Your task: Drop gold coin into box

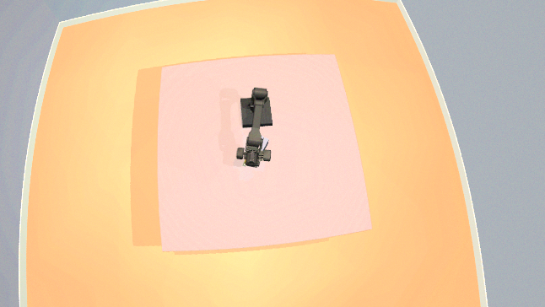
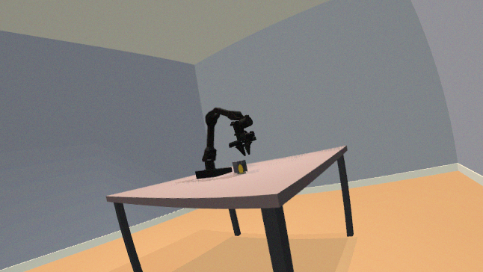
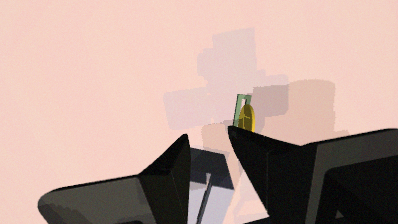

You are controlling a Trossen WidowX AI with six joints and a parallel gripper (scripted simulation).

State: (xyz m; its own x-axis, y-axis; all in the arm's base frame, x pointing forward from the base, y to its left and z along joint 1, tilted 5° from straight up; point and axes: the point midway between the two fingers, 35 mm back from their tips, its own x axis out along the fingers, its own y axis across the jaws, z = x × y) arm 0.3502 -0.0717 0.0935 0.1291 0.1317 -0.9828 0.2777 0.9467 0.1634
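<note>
My gripper tip is now 7 cm above the gold coin, 4 cm to the left of it and 4 cm past it.
</note>
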